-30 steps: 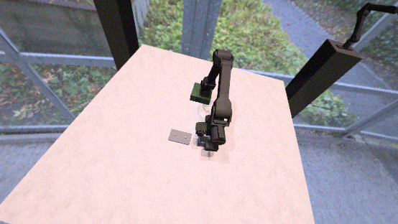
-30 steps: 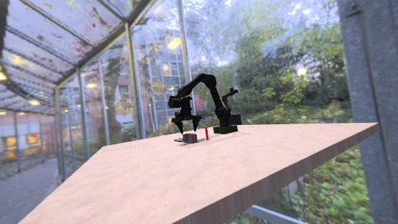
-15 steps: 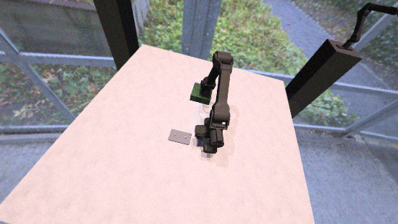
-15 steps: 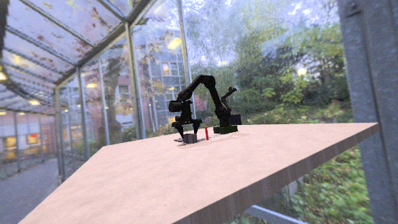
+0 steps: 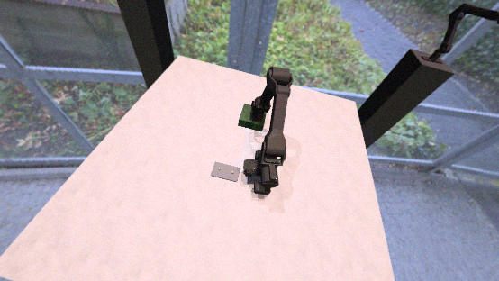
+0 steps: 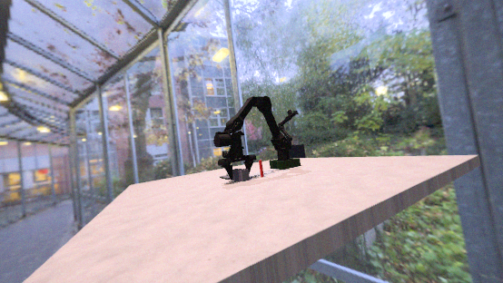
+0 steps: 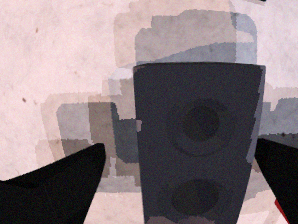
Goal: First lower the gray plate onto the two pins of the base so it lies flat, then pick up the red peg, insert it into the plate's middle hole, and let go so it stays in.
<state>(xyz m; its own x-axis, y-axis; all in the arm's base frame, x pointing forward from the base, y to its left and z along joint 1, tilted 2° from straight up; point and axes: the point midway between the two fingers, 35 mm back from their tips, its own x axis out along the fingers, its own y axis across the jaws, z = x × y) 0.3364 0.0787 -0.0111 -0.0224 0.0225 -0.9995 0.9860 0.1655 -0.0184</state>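
The red peg lies 100 mm behind my gripper tip, 40 mm to the left of it and 30 mm above it. Also, from my gripper tip: gray plate (30 mm above).
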